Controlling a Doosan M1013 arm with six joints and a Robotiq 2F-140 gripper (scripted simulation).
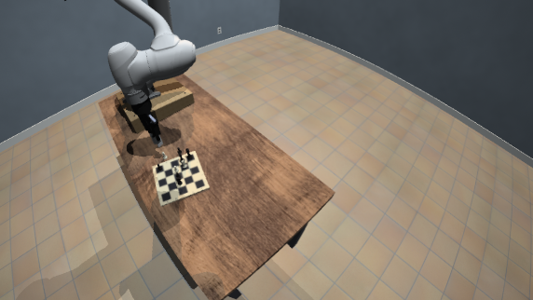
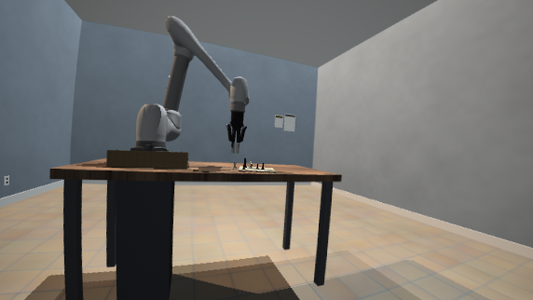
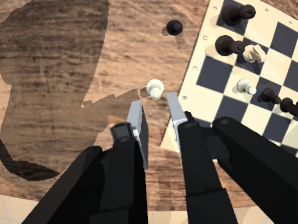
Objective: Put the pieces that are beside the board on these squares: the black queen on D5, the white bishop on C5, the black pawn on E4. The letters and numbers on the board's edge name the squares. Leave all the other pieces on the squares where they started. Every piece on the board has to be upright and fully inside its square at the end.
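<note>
Now: the white piece 11 cm below my hand, 11 cm ahead of it and 1 cm to the left of it. Round my hand: chessboard 14 cm ahead, 13 cm below; then white chess piece 12 cm ahead, 11 cm below, 5 cm to the left.
</note>
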